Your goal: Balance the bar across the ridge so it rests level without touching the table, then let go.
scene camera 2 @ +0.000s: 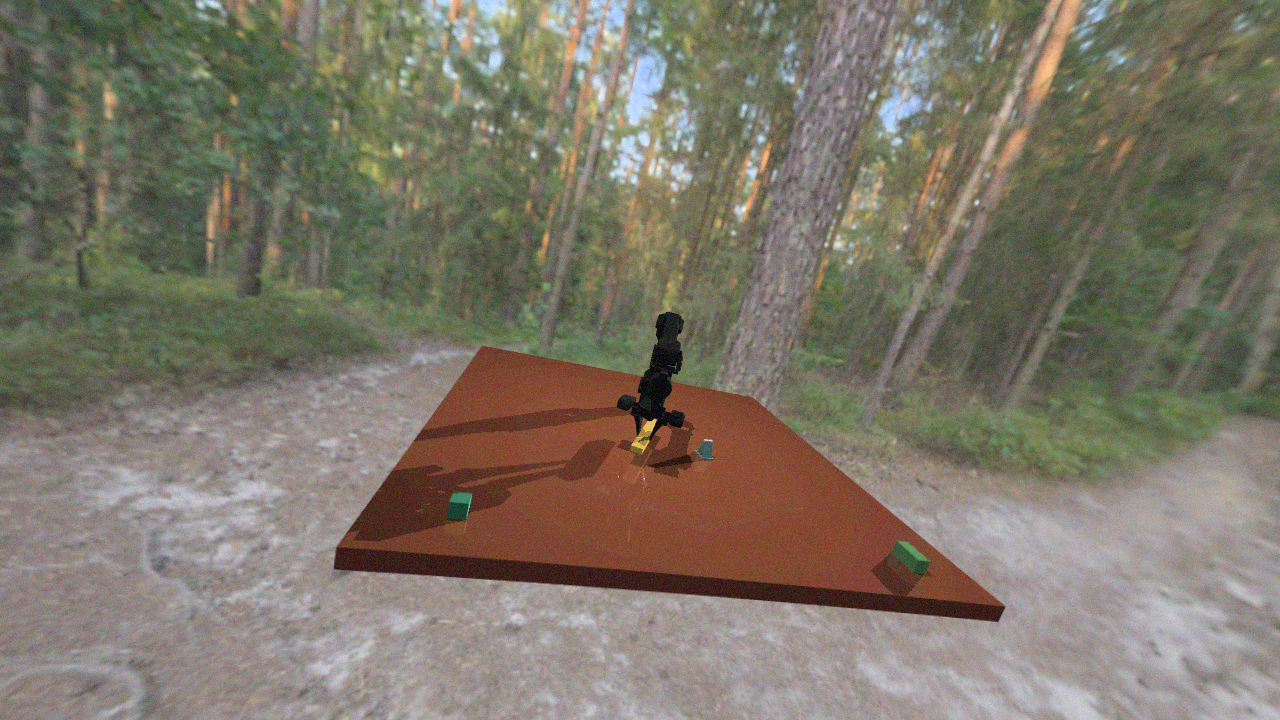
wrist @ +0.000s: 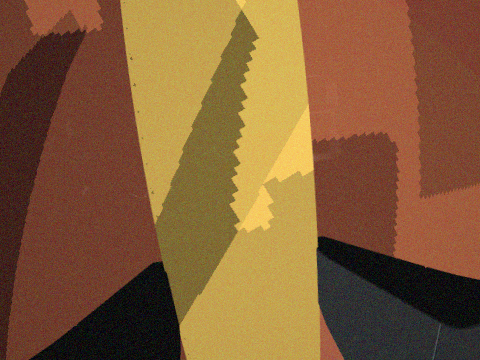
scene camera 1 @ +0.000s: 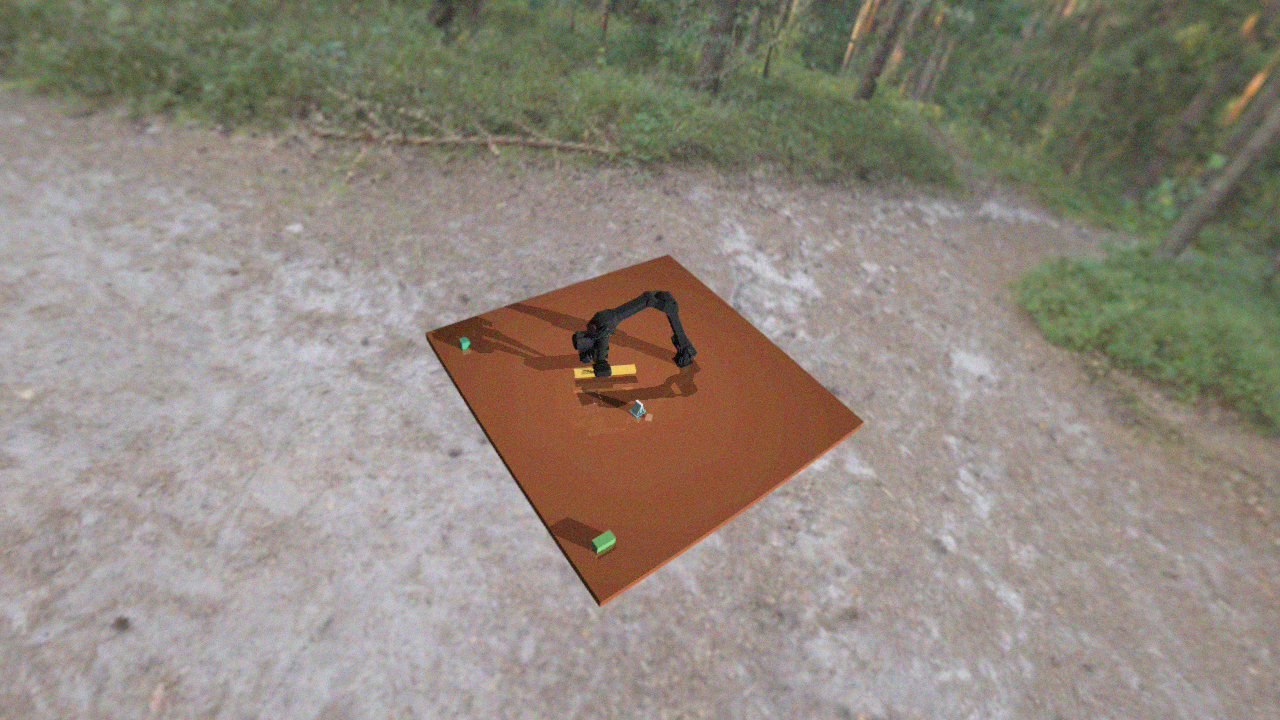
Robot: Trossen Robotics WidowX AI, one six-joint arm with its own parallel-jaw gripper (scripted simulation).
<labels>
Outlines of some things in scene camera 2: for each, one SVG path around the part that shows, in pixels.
My gripper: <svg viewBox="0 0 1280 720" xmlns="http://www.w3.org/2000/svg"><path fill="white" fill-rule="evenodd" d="M647 386L645 397L641 403L636 402L636 397L624 394L618 400L617 408L627 411L632 407L630 415L635 419L637 436L641 431L643 418L647 421L653 421L654 418L657 419L650 435L649 441L651 441L657 430L661 426L666 426L667 423L681 428L684 423L685 414L676 410L672 410L671 413L667 412L666 408L663 407L666 398L657 399L653 397L649 391L649 386Z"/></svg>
A green block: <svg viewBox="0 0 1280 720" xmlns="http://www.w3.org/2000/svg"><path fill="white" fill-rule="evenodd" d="M896 541L892 553L913 573L925 574L930 561L909 542Z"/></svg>
</labels>
